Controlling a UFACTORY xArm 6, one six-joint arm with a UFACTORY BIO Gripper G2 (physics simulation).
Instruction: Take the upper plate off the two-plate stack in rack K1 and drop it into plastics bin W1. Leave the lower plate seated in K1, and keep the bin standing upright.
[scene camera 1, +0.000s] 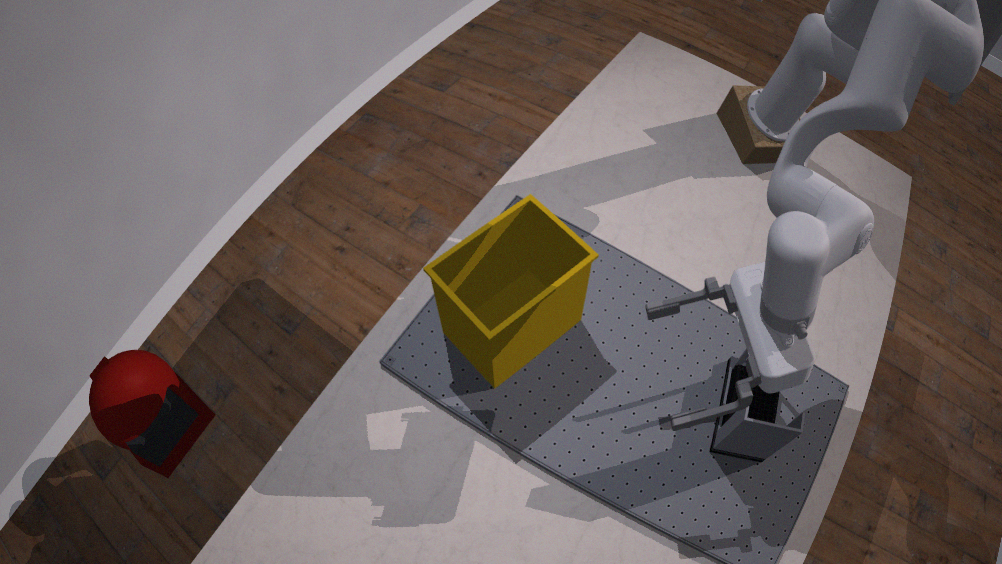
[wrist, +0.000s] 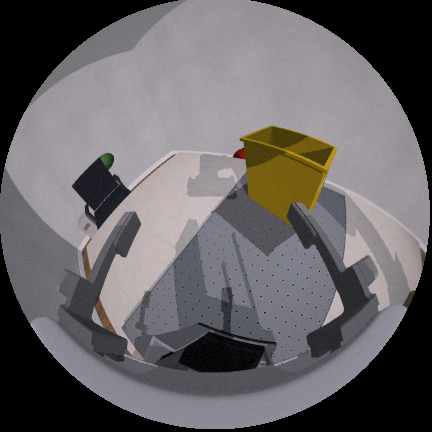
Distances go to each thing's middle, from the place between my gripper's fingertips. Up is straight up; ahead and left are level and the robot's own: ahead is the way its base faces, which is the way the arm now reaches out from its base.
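Labels:
Yellow plastics bin W1 (scene camera 1: 504, 294): my hand 10 cm above it, 23 cm left of it, 3 cm beyond it.

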